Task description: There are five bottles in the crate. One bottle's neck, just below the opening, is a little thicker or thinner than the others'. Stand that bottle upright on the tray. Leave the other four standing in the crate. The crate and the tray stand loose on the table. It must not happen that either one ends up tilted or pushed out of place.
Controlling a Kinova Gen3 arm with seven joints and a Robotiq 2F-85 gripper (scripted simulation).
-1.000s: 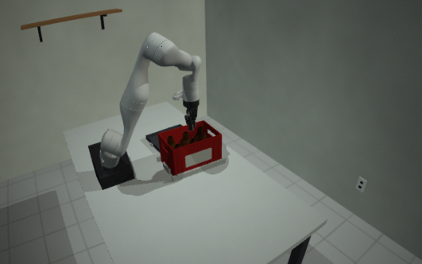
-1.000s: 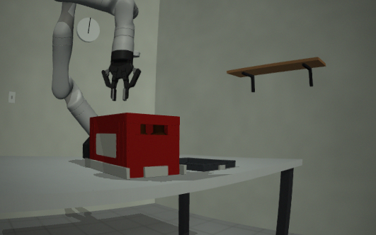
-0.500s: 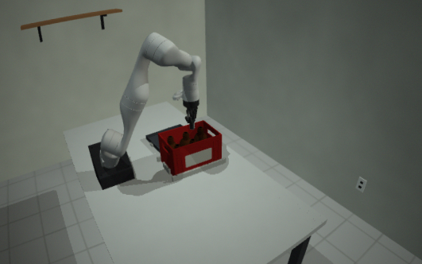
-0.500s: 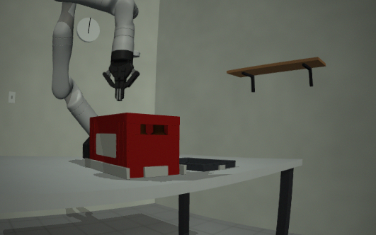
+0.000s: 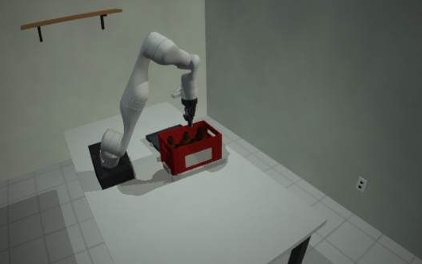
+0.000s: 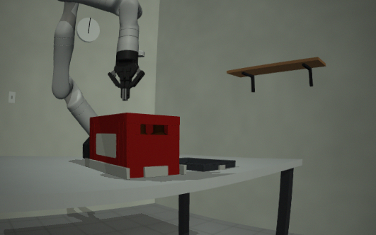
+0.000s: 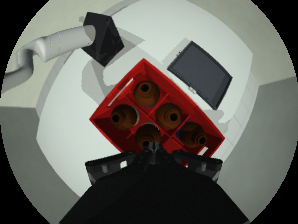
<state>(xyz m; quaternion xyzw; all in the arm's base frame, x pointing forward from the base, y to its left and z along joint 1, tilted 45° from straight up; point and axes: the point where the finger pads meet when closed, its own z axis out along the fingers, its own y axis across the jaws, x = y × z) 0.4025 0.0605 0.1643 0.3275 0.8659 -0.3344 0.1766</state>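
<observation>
The red crate is 20 mm to the left of my hand and 160 mm below it. Round my hand: dark tray: 10 mm behind, 300 mm to the left, 230 mm below.
</observation>
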